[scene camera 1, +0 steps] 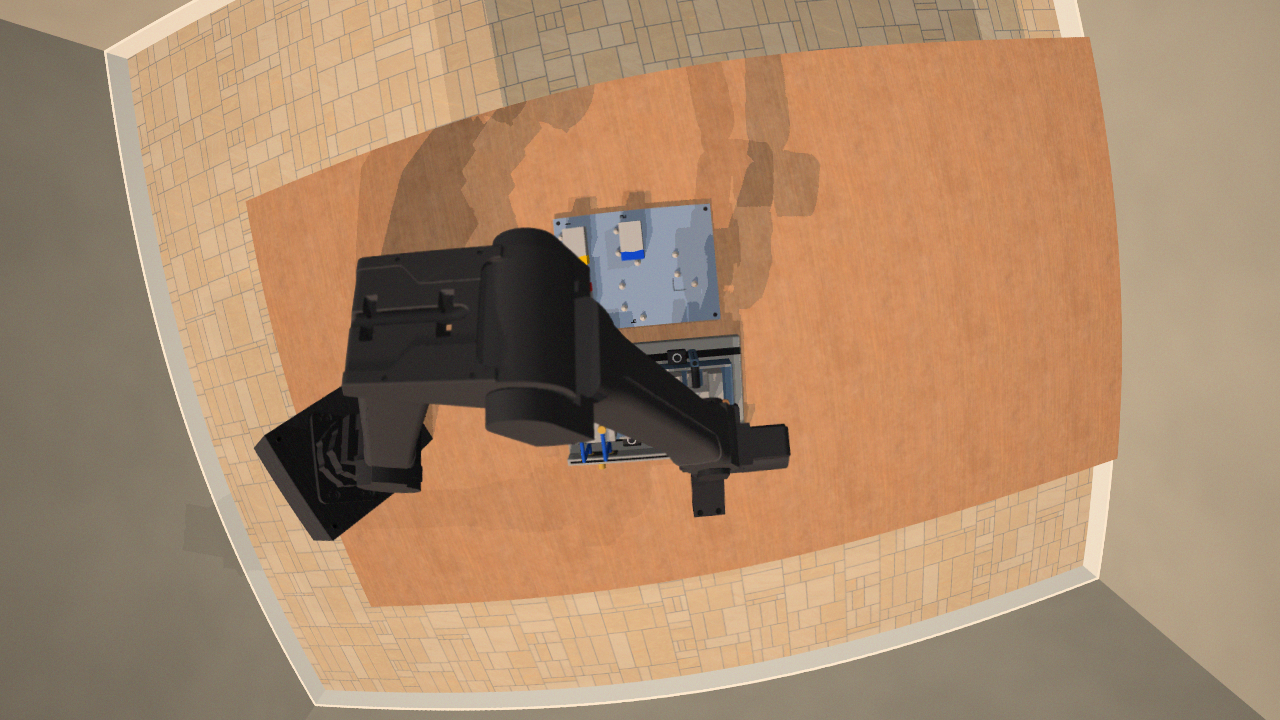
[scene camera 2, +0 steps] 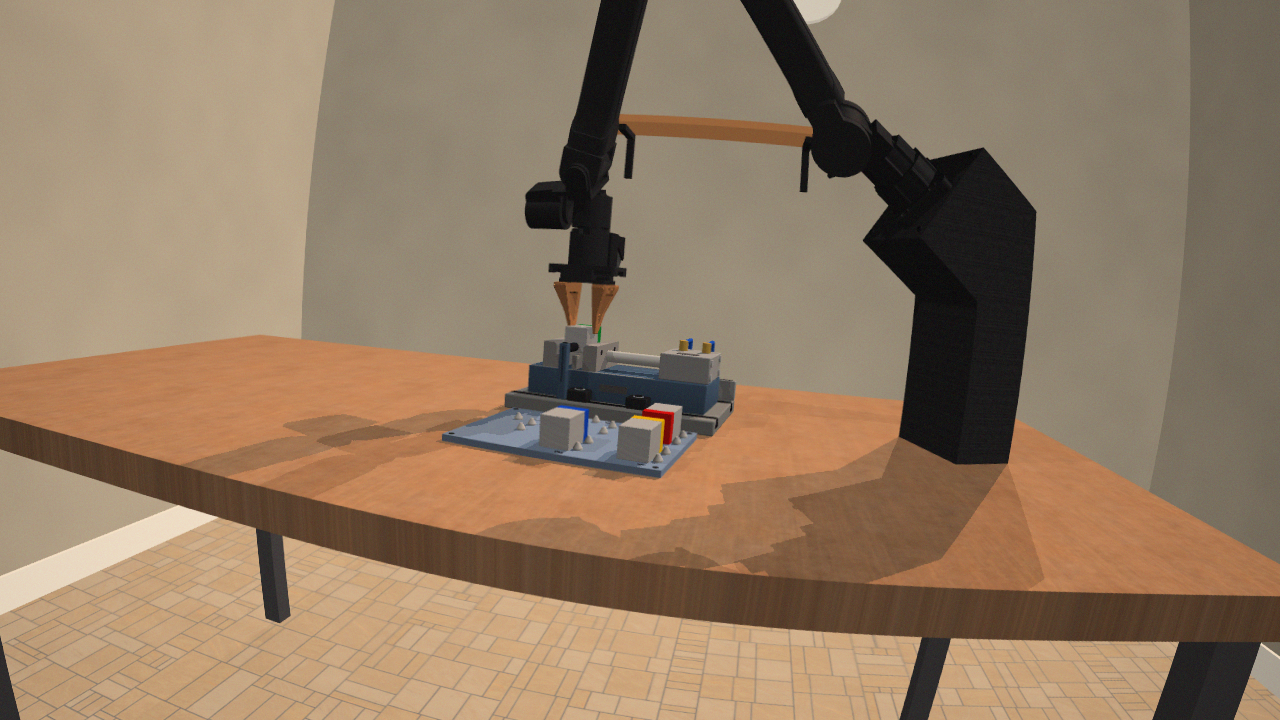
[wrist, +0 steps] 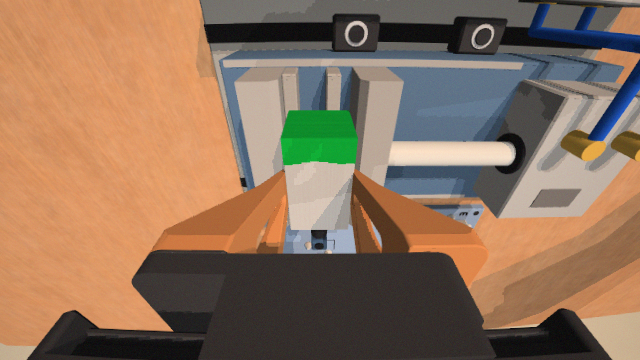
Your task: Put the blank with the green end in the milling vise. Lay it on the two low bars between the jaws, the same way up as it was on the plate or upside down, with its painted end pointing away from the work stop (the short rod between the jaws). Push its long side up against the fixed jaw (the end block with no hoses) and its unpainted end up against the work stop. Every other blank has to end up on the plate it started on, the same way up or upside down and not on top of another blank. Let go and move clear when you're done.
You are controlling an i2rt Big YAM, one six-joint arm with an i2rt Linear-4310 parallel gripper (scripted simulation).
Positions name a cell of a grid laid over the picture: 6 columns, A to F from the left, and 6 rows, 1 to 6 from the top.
Scene:
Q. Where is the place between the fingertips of my gripper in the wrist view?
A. C3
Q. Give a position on a blue-ended blank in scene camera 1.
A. C2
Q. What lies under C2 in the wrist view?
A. A fixed jaw.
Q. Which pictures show the blue-ended blank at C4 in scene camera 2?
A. Scene camera 1 and scene camera 2 only.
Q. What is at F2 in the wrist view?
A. A hose block.

